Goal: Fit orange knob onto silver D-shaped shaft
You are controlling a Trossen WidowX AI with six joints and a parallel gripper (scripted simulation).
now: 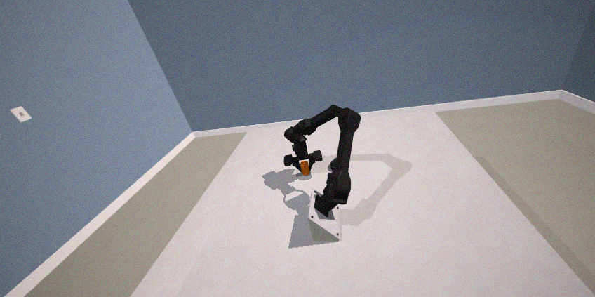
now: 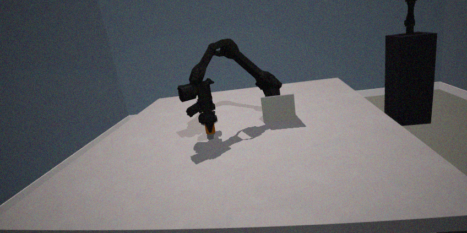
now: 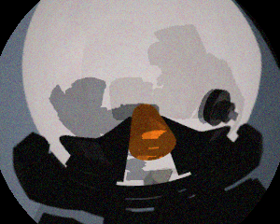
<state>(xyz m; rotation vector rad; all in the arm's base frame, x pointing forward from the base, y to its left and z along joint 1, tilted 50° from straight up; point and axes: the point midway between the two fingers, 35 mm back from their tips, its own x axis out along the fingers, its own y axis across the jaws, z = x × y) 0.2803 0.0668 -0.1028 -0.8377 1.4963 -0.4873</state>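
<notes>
The round pedestal is 50 mm ahead of my gripper tip, 160 mm to the right of it and 10 mm above it. Round my gripper tip: orange knob 30 mm above.
</notes>
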